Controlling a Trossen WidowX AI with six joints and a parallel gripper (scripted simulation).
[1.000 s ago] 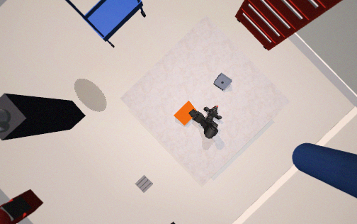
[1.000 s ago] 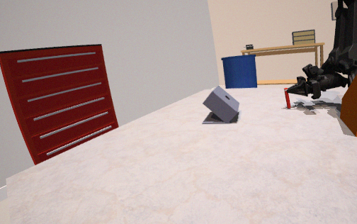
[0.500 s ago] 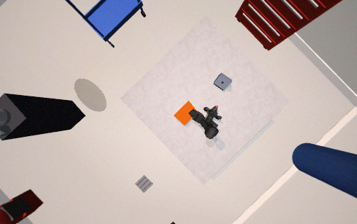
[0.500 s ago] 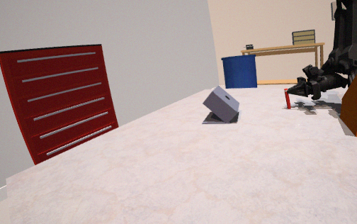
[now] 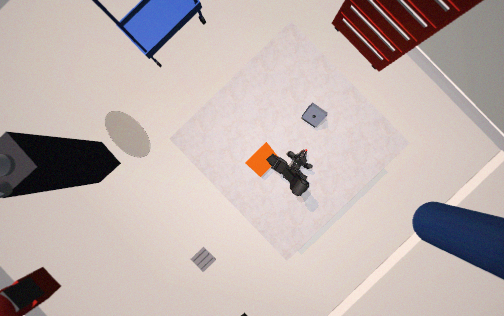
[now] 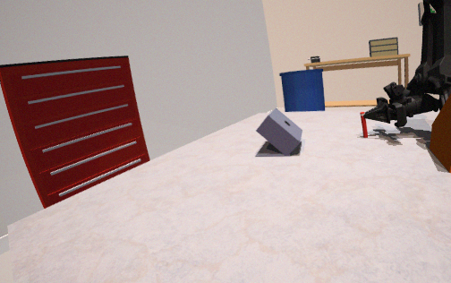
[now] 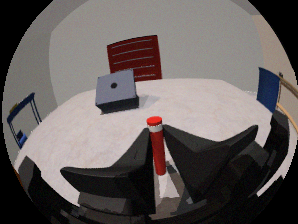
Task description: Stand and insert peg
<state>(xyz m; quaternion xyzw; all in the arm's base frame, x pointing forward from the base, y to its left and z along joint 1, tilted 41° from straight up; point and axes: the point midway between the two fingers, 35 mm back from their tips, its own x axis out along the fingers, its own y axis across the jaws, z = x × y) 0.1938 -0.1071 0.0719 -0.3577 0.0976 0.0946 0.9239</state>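
My gripper tip is now 1 cm above the red peg. The rest, counted from my gripper tip: grey sloped panel 22 cm ahead, 15 cm to the left, 1 cm below.
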